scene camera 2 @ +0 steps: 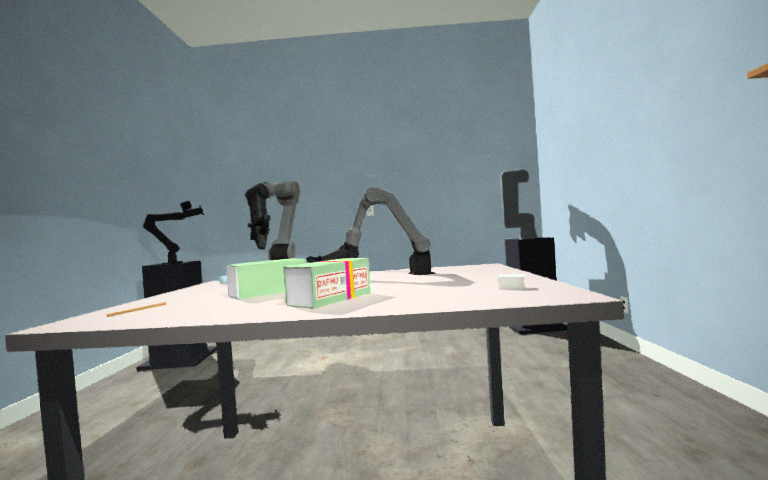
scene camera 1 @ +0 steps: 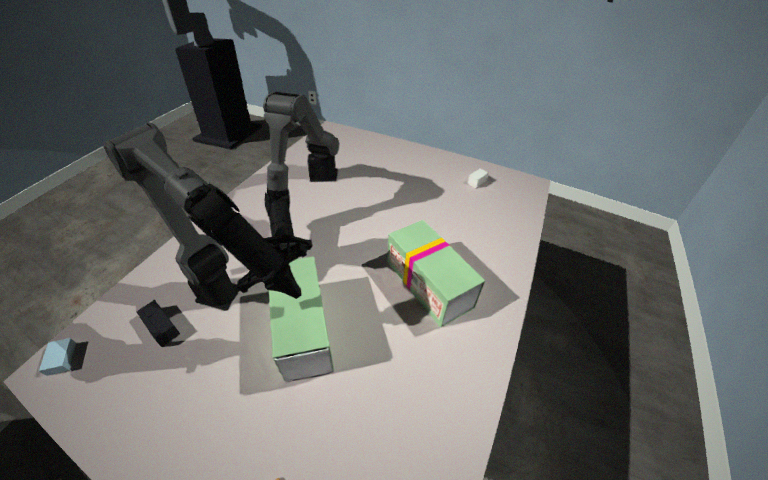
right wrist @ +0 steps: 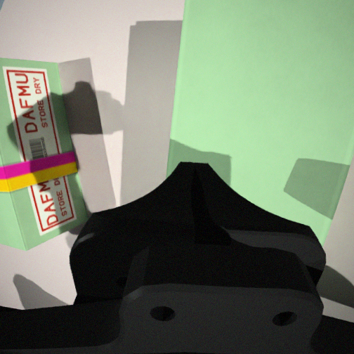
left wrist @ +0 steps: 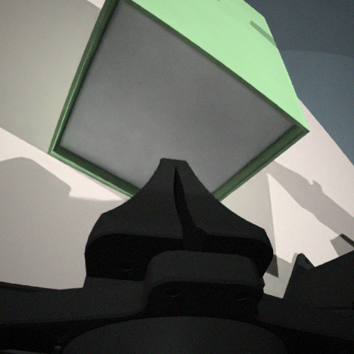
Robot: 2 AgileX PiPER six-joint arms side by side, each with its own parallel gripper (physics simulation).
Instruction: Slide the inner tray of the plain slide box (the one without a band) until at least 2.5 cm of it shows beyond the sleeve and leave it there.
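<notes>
The plain green slide box (scene camera 1: 297,328) (scene camera 2: 257,277) (right wrist: 265,90) lies flat on the table. Its grey inner tray (scene camera 1: 304,365) (left wrist: 175,100) shows at both ends: slightly recessed inside the sleeve rim in the left wrist view, and a little past the sleeve at the near end in scene camera 1. My left gripper (left wrist: 171,175) is shut and empty, its tips at the recessed tray end; whether they touch is unclear. My right gripper (right wrist: 192,181) (scene camera 1: 297,294) is shut and empty, above the sleeve's top. The green box with a magenta and yellow band (scene camera 1: 453,271) (scene camera 2: 328,284) lies apart.
A white block (scene camera 1: 478,178) (scene camera 2: 511,281), a pale blue block (scene camera 1: 56,356) and a black block (scene camera 1: 157,322) lie on the table (scene camera 1: 362,430). An orange stick (scene camera 2: 135,309) lies at the left in scene camera 2. Both arms reach over the plain box's far end.
</notes>
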